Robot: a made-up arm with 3 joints. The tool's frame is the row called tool.
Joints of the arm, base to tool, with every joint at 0 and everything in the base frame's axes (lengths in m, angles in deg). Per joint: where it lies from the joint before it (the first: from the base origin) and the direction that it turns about. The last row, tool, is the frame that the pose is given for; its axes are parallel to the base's.
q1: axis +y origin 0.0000 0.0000 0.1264
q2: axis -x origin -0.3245 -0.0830 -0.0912
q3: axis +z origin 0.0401 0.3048 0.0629
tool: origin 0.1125 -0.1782 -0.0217
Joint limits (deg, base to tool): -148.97..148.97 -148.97..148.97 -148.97..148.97
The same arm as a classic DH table. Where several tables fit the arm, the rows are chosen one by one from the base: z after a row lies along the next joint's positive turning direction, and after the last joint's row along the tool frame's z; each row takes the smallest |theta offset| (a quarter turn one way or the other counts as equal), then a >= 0, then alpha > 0; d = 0 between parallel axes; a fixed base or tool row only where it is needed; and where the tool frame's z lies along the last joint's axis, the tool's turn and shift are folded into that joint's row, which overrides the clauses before.
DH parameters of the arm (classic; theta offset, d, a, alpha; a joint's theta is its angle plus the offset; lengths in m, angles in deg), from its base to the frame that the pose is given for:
base (fixed): 0 0.1264 0 -90
q1: 90 -0.083 0.0912 -90
q2: -90 0.2844 0.3048 90
q3: 32.26 0 -0.2107 0
tool (fixed): -122.26 0.0412 0 0
Joint limits (deg, base to tool): -148.97..148.97 -148.97..148.97 -148.97..148.97

